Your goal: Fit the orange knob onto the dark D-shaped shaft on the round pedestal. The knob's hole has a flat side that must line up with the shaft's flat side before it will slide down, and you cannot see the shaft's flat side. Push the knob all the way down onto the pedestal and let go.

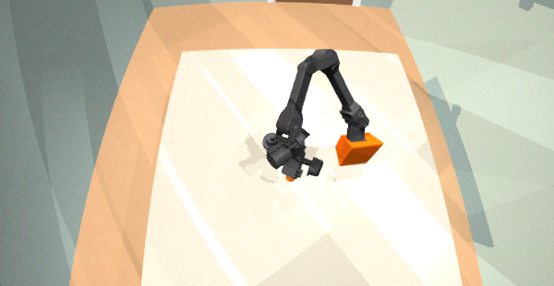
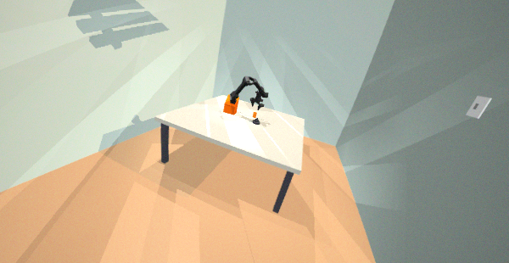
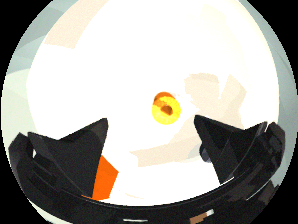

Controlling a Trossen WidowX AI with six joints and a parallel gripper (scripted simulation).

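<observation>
Right now the orange knob is 10 mm ahead of my gripper tip, 10 mm to the right of it and 70 mm below it. The rest, counted from my gripper tip: dark pedestal 70 mm ahead, 170 mm to the right, 70 mm below.
</observation>
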